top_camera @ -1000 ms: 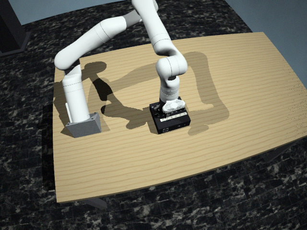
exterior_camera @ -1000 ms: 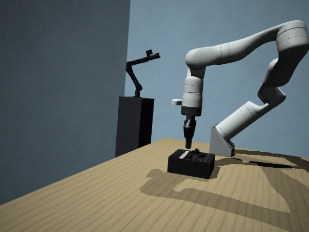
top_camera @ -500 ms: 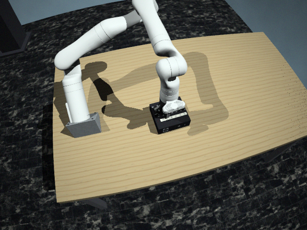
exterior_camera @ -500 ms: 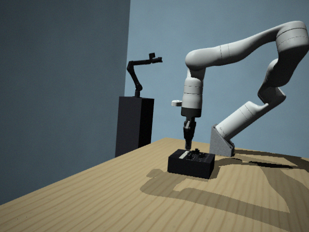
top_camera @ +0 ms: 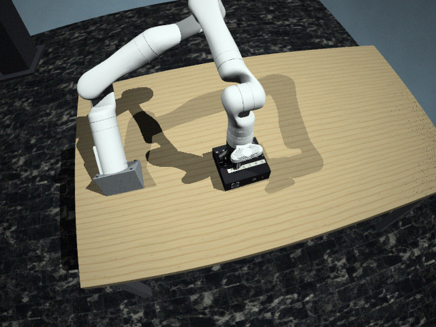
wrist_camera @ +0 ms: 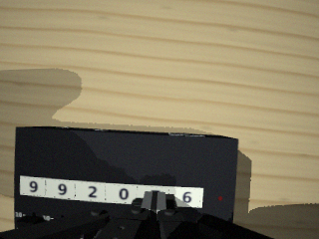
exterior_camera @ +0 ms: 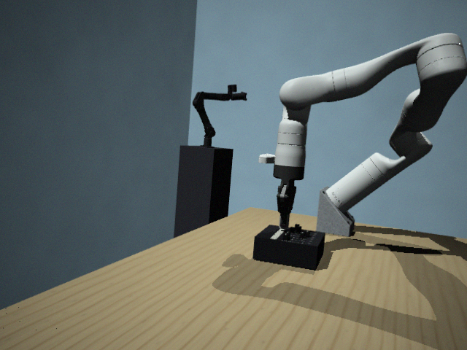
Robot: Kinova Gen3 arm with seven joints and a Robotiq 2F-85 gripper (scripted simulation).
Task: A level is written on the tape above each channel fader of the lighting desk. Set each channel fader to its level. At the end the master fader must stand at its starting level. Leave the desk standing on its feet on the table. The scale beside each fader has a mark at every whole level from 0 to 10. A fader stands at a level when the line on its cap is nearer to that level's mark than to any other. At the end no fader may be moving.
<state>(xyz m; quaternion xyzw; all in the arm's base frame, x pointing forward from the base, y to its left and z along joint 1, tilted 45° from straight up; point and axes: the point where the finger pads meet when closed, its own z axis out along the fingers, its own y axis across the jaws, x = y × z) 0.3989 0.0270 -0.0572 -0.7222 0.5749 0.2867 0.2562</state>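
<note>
My gripper is now 5 cm past the master cap, 2 cm to the right of it and 2 cm above it.
</note>
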